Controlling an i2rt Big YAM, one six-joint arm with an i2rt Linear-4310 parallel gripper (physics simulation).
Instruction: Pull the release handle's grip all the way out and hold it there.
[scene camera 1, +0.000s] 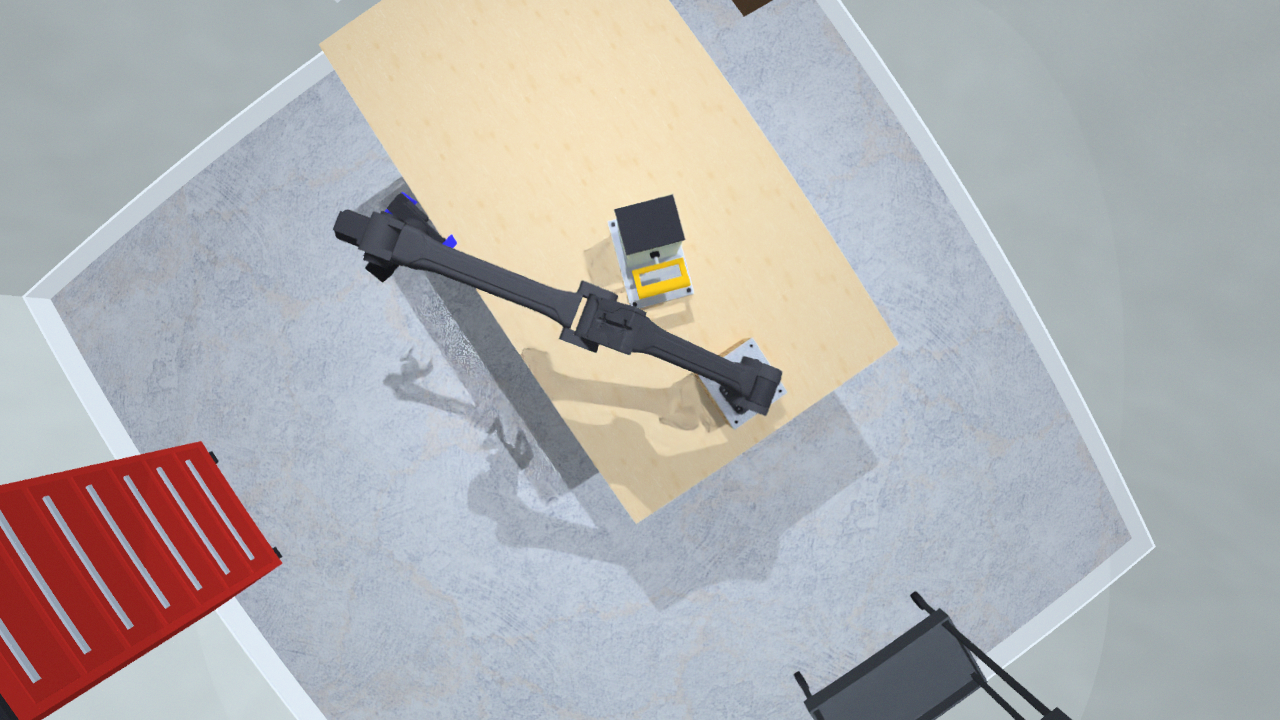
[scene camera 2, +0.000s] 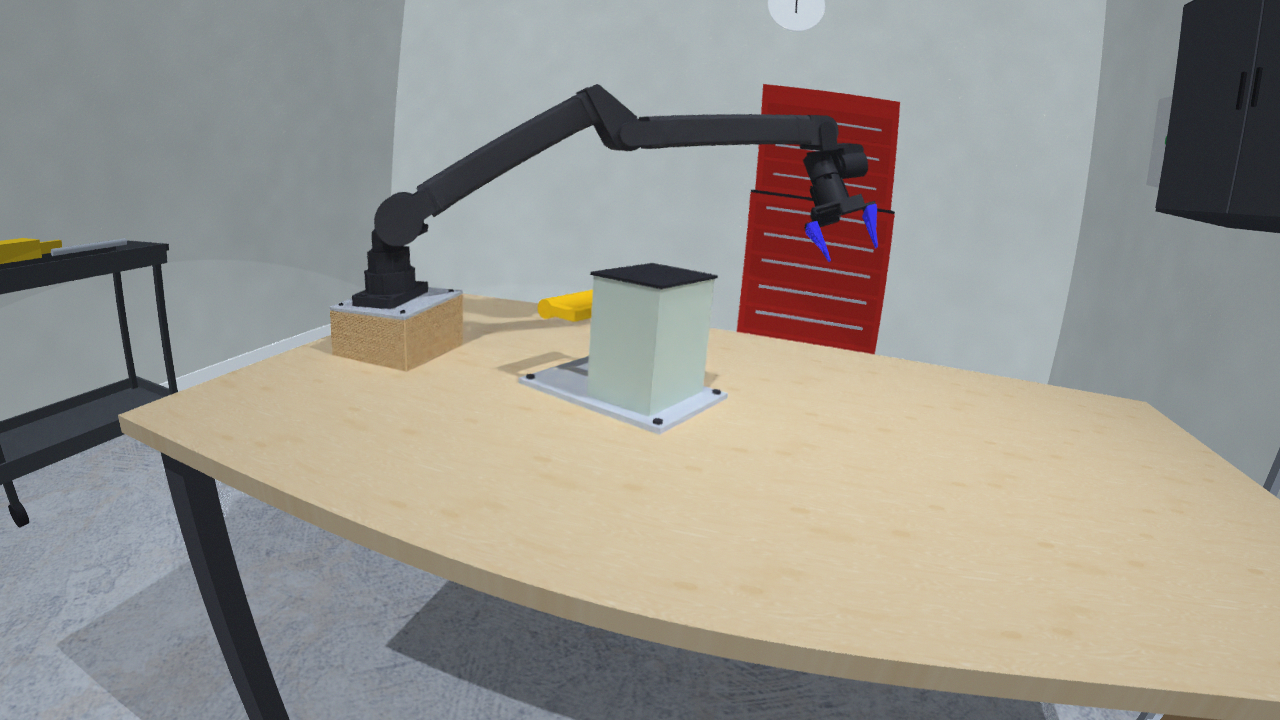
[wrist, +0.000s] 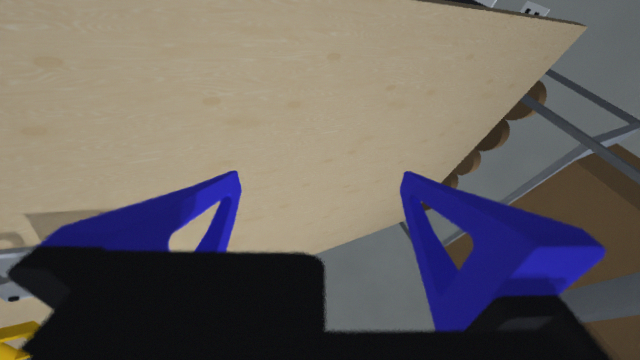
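The release handle's yellow grip (scene camera 1: 662, 291) (scene camera 2: 565, 306) (wrist: 19, 330) is a rectangular loop on the side of a pale box with a black top (scene camera 1: 649, 223) (scene camera 2: 653, 344). In scene camera 1 a short rod (scene camera 1: 655, 257) shows between box and grip. In scene camera 2 the box hides part of the grip; in the wrist view a piece shows at the lower left corner. My gripper (scene camera 1: 429, 220) (scene camera 2: 852, 253) (wrist: 320, 180) is open and empty, with blue fingers apart, high up by the table's long edge, well away from the grip.
The box stands on a light base plate (scene camera 1: 619, 261) (scene camera 2: 556, 380) bolted to the wooden table (scene camera 1: 554, 116) (scene camera 2: 850, 501) (wrist: 250, 75). My arm's forearm and elbow pass above the table beside the plate. A red tool cabinet (scene camera 1: 134, 555) (scene camera 2: 814, 295) and a dark cart (scene camera 1: 904, 671) (scene camera 2: 80, 264) stand off the table.
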